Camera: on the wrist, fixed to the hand. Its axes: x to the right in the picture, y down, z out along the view.
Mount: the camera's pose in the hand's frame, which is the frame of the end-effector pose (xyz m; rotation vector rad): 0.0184 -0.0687 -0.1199 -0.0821 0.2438 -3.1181
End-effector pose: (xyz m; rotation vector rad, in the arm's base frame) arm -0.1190 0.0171 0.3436 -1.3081 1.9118 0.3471
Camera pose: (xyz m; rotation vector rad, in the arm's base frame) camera -0.1150 -0.0976 0.4228 -2.3322 -1.4507 -1.2279
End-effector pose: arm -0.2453 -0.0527 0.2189 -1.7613 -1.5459 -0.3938
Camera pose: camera -0.2774 -0.1238 0.3344 -1.7491 1.9149 1.2917
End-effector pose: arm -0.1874 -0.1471 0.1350 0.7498 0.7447 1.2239
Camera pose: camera -0.2467 -0.1293 0.0101 -0.9313 0.8961 -1.5494
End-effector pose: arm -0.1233 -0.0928 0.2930 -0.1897 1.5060 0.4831
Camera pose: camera -0.2036 -0.2000 0.2544 -2.0203 -0.0903 -1.9491
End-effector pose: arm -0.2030 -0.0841 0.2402 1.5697 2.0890 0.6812
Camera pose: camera -0.3323 -0.0973 0.2906 -2.1591 1.6209 -0.4256
